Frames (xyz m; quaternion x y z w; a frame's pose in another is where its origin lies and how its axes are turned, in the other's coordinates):
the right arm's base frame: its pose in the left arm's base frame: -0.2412 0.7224 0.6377 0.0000 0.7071 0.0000 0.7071
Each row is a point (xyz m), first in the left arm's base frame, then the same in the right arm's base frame.
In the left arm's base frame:
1: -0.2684 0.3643 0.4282
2: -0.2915 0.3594 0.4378
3: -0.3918 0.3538 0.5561
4: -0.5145 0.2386 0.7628
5: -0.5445 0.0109 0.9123
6: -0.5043 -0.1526 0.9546
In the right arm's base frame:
1: 0.2095 -0.3581 -0.0272
2: 0.1999 -0.3630 -0.0503
3: 0.0816 -0.3686 -0.1506
4: -0.1251 -0.4838 -0.2733
5: -0.2746 -0.7115 -0.3033
6: -0.3169 -0.8750 -0.2631

